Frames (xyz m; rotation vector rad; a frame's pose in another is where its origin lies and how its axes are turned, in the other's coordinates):
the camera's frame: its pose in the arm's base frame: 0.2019 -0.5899 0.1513 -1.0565 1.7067 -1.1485
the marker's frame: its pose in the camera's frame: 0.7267 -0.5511 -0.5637 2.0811 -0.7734 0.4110
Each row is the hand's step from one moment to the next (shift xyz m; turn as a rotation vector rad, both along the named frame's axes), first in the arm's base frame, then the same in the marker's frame.
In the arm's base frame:
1: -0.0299 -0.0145 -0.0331 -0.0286 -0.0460 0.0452
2: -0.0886 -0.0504 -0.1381 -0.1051 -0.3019 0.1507
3: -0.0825 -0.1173 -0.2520 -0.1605 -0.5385 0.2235
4: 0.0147 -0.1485 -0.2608 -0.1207 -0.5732 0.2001
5: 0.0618 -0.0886 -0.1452 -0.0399 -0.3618 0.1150
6: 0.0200 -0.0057 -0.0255 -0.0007 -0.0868 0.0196
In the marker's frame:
1: 0.0008 -0.0430 -0.0187 0.0381 -0.0236 0.0545
2: 0.0057 -0.1446 -0.0923 0.2634 -0.1374 0.1914
3: 0.0602 -0.2038 -0.1972 0.4745 -0.2383 0.2894
4: 0.1205 -0.1334 -0.2408 0.5180 -0.2242 0.2541
5: 0.0902 -0.0298 -0.1540 0.3378 -0.1142 0.1362
6: 0.0096 0.0060 -0.0309 0.0832 -0.0227 0.0219

